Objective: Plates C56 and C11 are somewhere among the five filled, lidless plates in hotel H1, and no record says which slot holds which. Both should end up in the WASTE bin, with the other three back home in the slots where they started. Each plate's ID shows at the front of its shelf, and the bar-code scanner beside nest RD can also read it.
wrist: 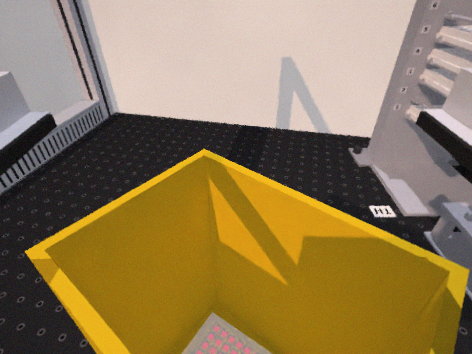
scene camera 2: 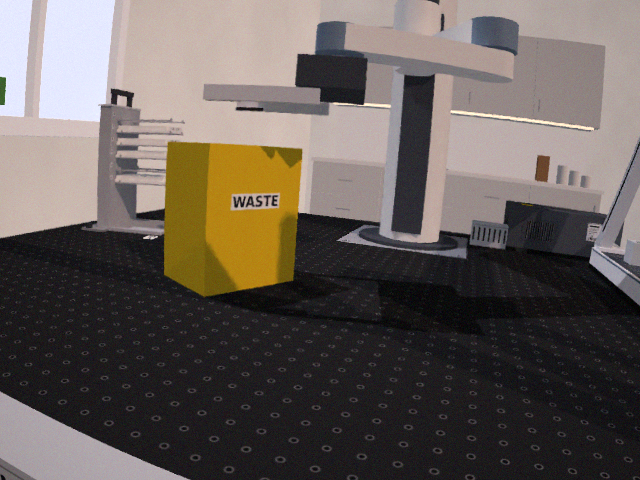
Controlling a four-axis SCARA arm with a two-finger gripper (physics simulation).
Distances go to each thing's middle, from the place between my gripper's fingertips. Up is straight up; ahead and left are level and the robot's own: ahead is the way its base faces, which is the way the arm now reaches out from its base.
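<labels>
The hotel H1 (scene camera 2: pixel 116 203) sits 0.41 m to the right of my hand and 0.23 m behind it, and it is 0.13 m below it. As for the dark grey box (scene camera 2: pixel 572 227), I find it far behind my hand, far to the left of it and a fair way below it.
</labels>
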